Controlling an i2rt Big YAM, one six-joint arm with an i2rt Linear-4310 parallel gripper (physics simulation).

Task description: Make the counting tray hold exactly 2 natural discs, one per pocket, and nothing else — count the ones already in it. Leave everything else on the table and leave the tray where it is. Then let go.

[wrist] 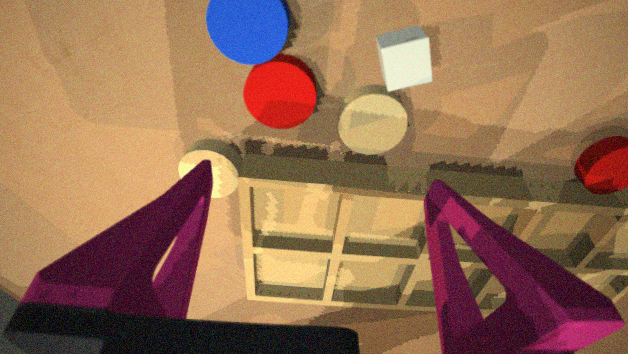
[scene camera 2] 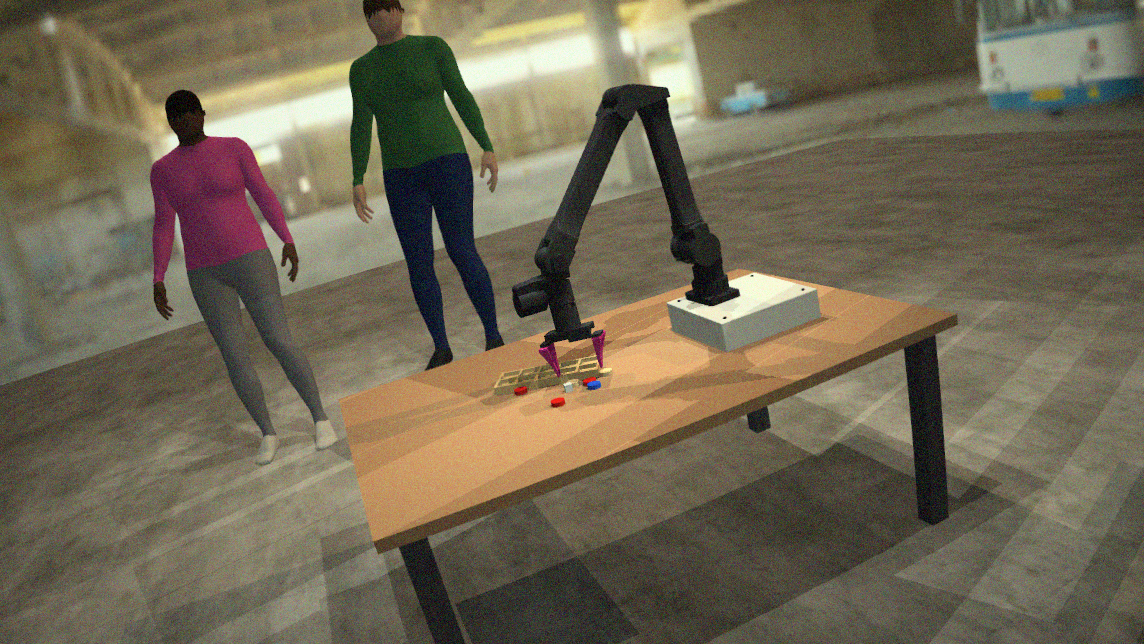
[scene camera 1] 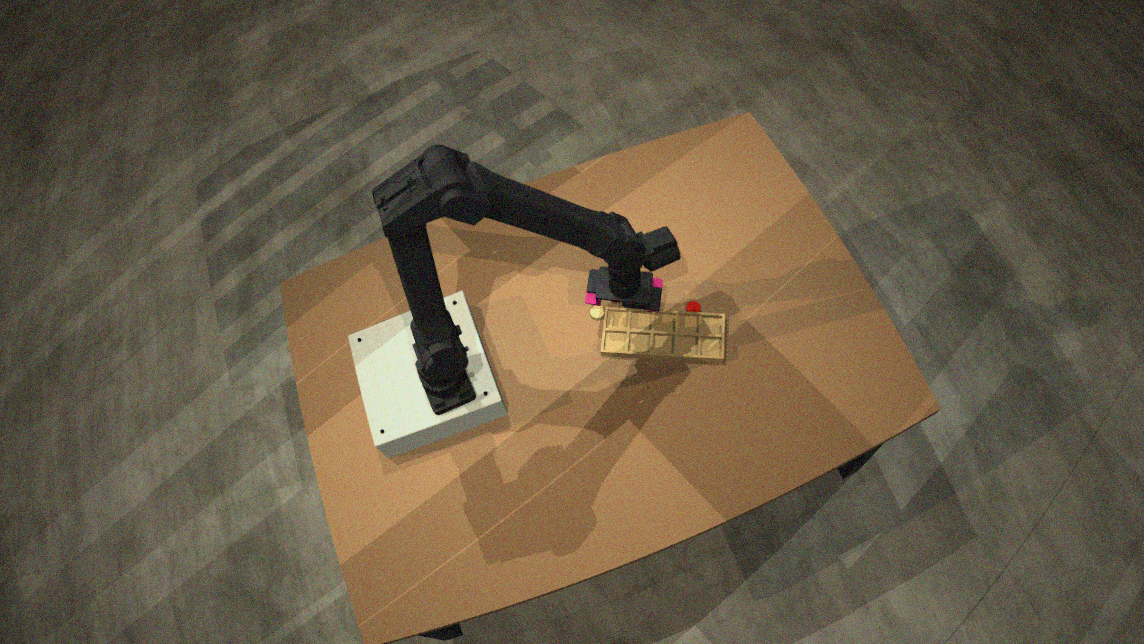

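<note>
The counting tray is a light wooden grid of pockets; I see no disc in its pockets. One natural disc lies on the table just off the tray's corner, partly behind my left fingertip in the wrist view. Another natural disc lies beside the tray's long side; the arm hides it in the first scene view. My gripper is open and empty above the tray's edge, its right fingertip over the pockets in the wrist view.
A red disc touches or nearly touches a blue disc. A white cube stands close behind the second natural disc. Another red disc lies beside the tray; a third red disc lies farther out.
</note>
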